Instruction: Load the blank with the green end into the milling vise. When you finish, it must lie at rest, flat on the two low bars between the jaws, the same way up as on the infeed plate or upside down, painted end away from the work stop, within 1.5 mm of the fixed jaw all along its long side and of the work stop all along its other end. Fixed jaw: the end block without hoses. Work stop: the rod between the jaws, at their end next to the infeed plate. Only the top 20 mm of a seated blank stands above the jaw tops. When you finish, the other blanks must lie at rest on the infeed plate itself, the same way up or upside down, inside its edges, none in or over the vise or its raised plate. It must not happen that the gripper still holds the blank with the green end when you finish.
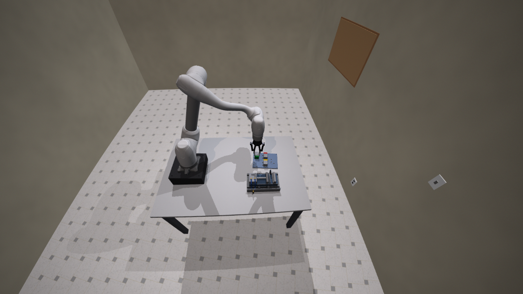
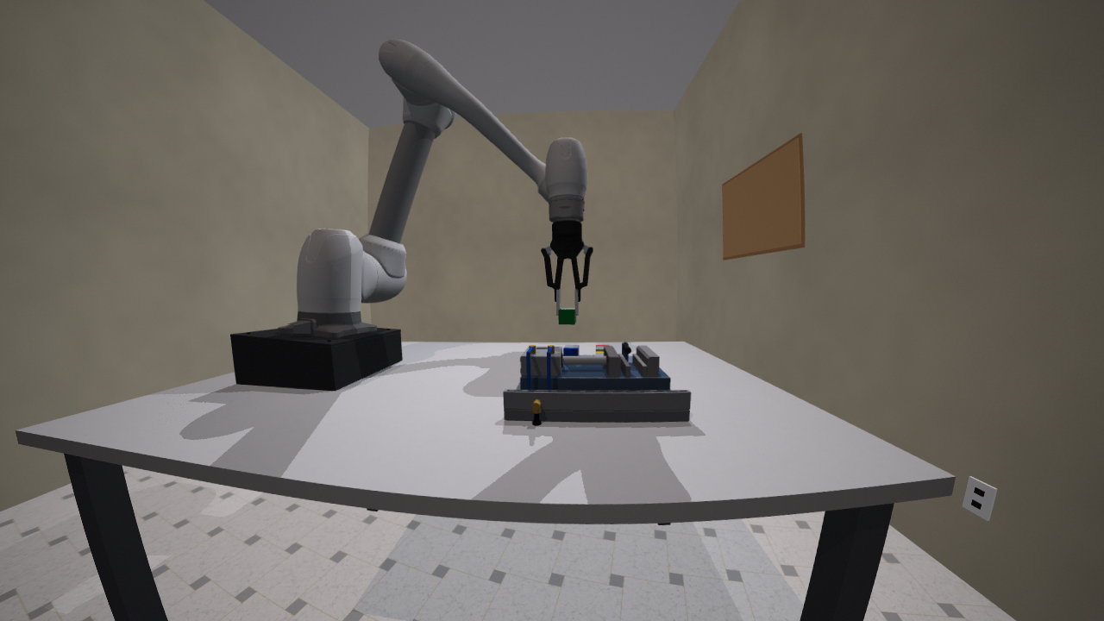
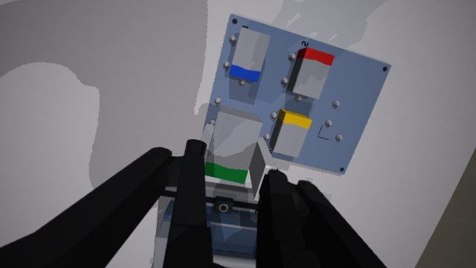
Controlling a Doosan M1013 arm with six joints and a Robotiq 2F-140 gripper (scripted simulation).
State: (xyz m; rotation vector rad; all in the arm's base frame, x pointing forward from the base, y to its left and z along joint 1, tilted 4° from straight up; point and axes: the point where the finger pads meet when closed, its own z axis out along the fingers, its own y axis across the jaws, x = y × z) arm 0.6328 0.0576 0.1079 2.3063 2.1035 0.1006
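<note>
My gripper is now 8 cm short of the moving jaw, 22 cm to the left of it and 10 cm above it. The rest, counted from my hand: green-ended blank (3 cm below); then blue-ended blank (1 cm ahead, 9 cm to the left, 15 cm below); then blank with yellow end (9 cm ahead, 1 cm to the right, 15 cm below).
</note>
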